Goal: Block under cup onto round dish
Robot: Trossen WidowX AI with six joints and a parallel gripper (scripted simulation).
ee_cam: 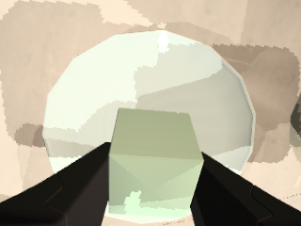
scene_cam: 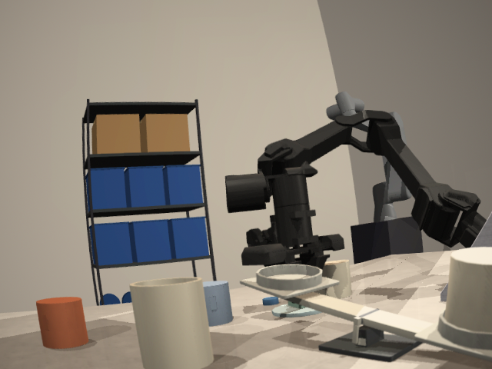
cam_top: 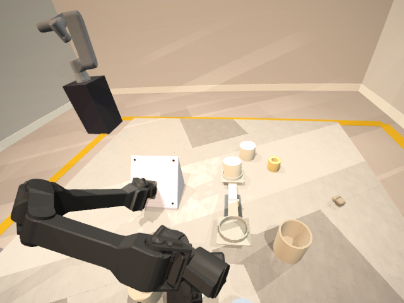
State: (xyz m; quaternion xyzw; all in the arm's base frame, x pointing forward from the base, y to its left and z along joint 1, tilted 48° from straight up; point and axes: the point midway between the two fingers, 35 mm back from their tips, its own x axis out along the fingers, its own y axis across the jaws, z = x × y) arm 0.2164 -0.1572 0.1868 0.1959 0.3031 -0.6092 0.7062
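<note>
Right now the pale green block is 1 cm above my gripper tip. The rest, counted from my gripper tip: blue cylinder 14 cm ahead, 4 cm to the right, 2 cm above; then round dish 1 cm below; then small blue disc 1 cm behind, 11 cm to the right, 1 cm below.
</note>
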